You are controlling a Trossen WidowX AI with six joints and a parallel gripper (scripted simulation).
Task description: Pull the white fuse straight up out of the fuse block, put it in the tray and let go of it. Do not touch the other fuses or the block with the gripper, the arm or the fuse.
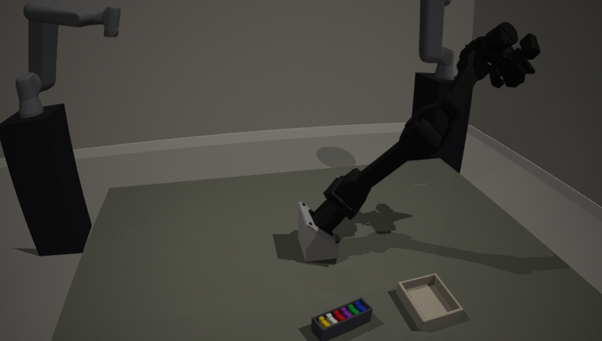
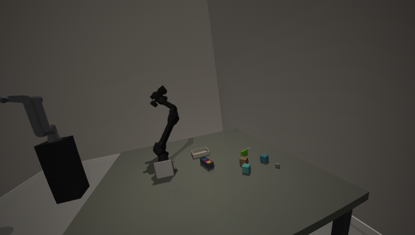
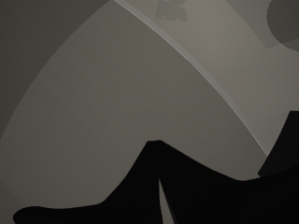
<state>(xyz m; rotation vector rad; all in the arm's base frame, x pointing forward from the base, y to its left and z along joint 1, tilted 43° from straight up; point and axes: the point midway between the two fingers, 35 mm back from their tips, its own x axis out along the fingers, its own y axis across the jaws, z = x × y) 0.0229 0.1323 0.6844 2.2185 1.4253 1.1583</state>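
The white fuse is 66 cm to the right of my gripper tip, 45 cm below it and 22 cm ahead of it. From my gripper tip the other things lie so: brown cube (76 cm to the right, 45 cm below, 44 cm ahead); beige tray (47 cm below, 43 cm to the right, 23 cm ahead); small grey cube (90 cm to the right, 59 cm ahead, 46 cm below).
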